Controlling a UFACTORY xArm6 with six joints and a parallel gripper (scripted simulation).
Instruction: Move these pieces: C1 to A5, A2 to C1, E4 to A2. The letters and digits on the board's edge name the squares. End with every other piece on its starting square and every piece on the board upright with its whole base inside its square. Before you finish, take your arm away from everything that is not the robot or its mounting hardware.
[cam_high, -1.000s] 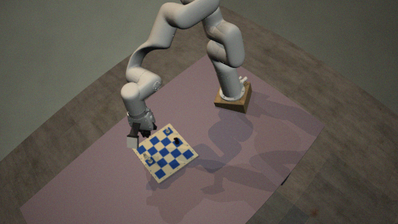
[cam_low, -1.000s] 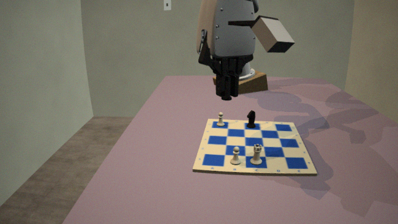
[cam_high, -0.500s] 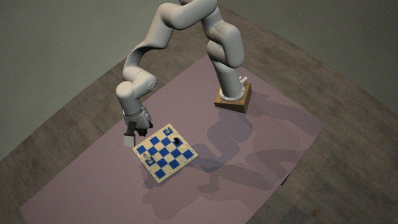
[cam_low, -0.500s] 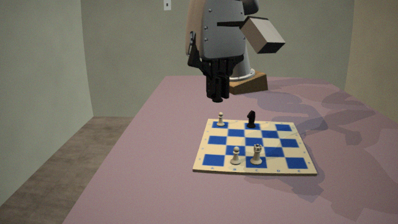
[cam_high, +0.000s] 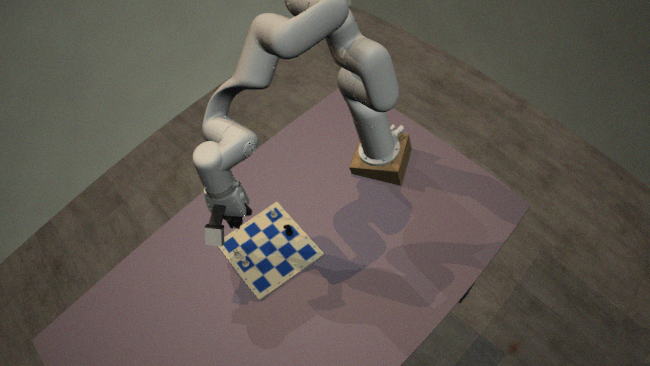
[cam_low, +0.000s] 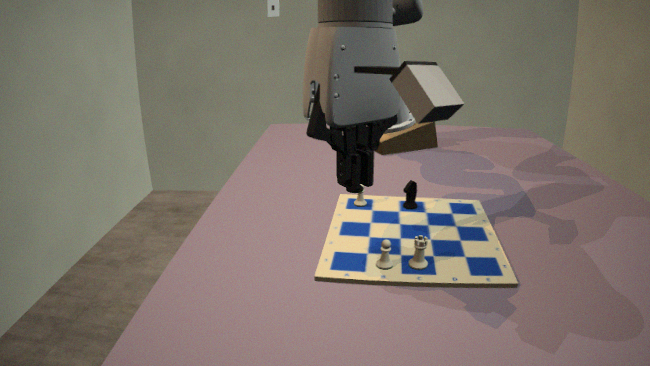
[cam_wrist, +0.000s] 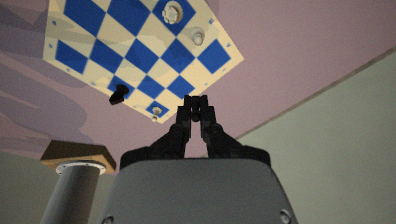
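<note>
Right now my hand is 4 cm short of the white rook, 7 cm to the right of it and 8 cm above it. The rest, counted from my hand: black pawn (1 cm below); chessboard (4 cm behind, 8 cm to the left, 10 cm below); black knight (11 cm behind, 7 cm to the left, 8 cm below).
</note>
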